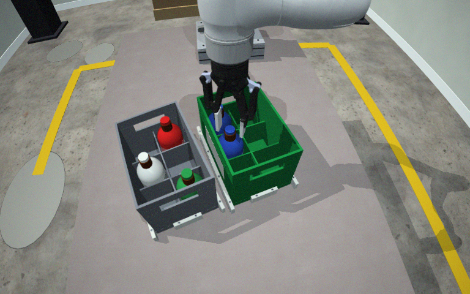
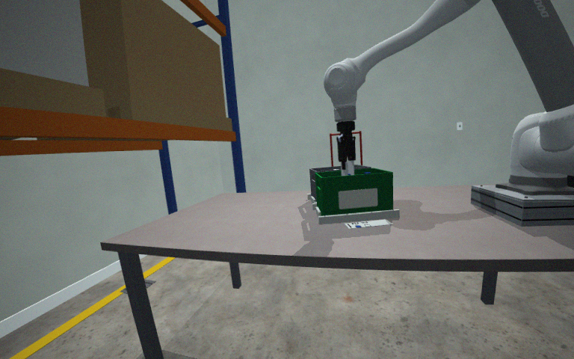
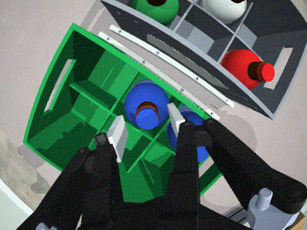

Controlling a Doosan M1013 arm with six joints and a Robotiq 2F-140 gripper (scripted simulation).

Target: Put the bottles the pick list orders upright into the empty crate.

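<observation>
Right now the white-label bottle is 6 cm ahead of my hand, 22 cm to the right of it and 10 cm below it. Round my hand: green crate 1 cm behind, 4 cm to the left, 10 cm below; then green bottle 12 cm ahead, 12 cm to the right, 10 cm below; then red-label bottle 5 cm behind, 17 cm to the right, 10 cm below.
</observation>
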